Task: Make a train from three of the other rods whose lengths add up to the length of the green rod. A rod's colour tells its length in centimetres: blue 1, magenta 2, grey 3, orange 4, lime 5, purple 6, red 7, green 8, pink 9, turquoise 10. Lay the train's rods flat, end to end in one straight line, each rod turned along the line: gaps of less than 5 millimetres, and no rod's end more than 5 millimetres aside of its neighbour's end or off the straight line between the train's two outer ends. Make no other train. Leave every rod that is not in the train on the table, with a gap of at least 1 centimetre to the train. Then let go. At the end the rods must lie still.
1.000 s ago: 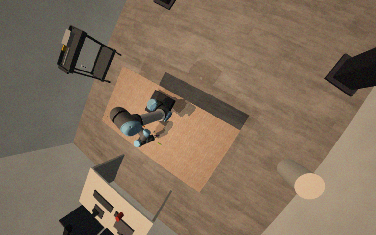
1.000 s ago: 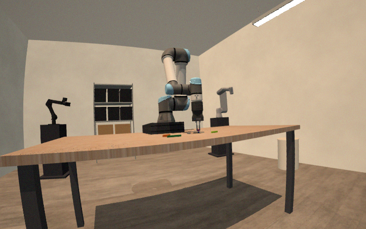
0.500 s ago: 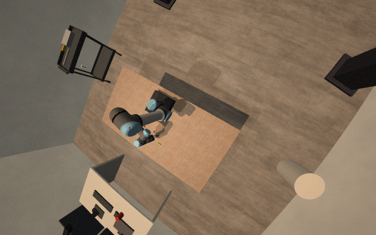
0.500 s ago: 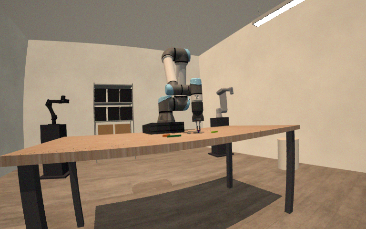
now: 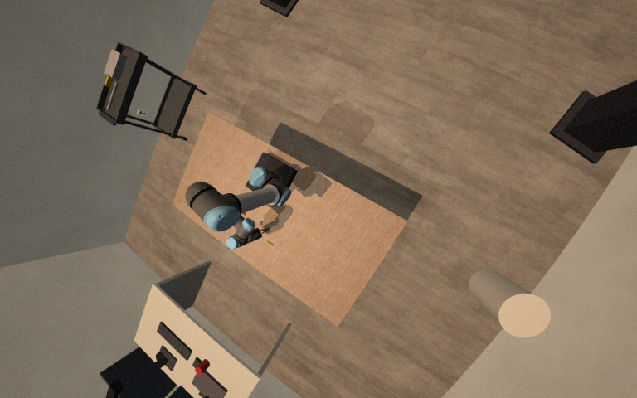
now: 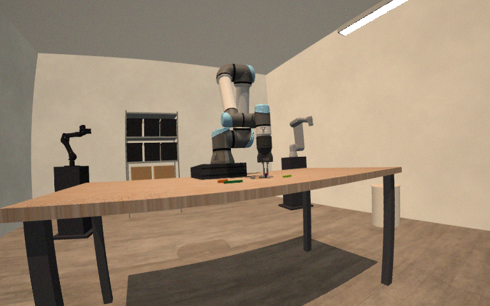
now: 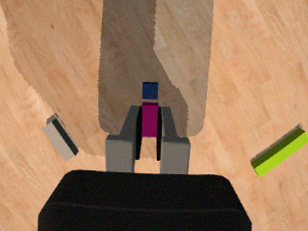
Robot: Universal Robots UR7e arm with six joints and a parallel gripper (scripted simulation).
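My hand is 10 mm above the magenta rod. Round my hand: lime rod: 60 mm ahead, 80 mm to the left, 30 mm below; small blue rod: 20 mm behind, 10 mm to the left, 30 mm below; grey rod: 10 mm behind, 70 mm to the right, 30 mm below.
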